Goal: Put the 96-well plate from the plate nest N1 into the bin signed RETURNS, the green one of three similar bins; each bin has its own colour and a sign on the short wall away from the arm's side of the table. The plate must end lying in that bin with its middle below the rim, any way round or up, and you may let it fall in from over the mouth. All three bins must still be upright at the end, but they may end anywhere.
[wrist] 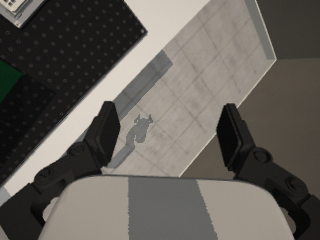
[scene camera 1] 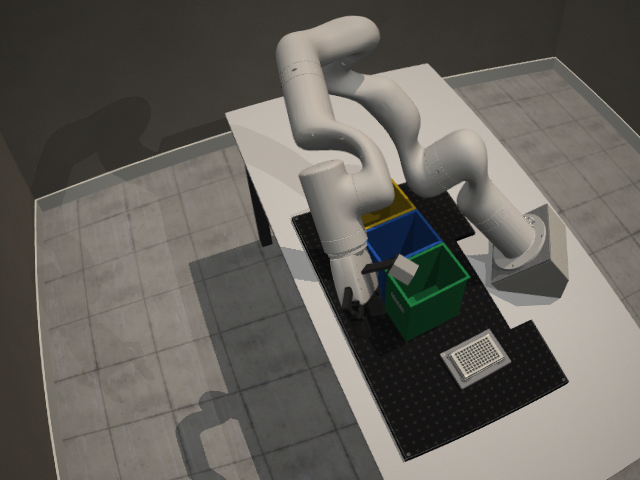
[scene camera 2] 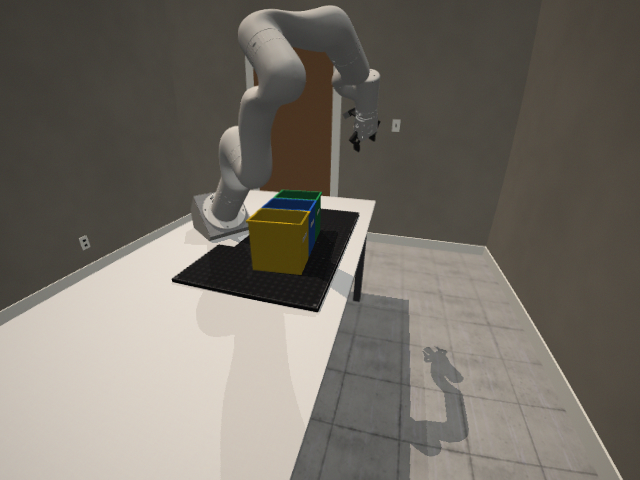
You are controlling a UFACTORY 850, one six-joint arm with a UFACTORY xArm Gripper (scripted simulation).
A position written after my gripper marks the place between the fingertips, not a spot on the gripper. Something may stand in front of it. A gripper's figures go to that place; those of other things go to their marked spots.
Scene:
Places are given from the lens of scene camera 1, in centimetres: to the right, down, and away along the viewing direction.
my gripper (scene camera 1: pixel 371 325): 10, 17, 113
green bin (scene camera 1: pixel 438 267): 32, 7, 157
white 96-well plate (scene camera 1: pixel 466 369): 38, 33, 143

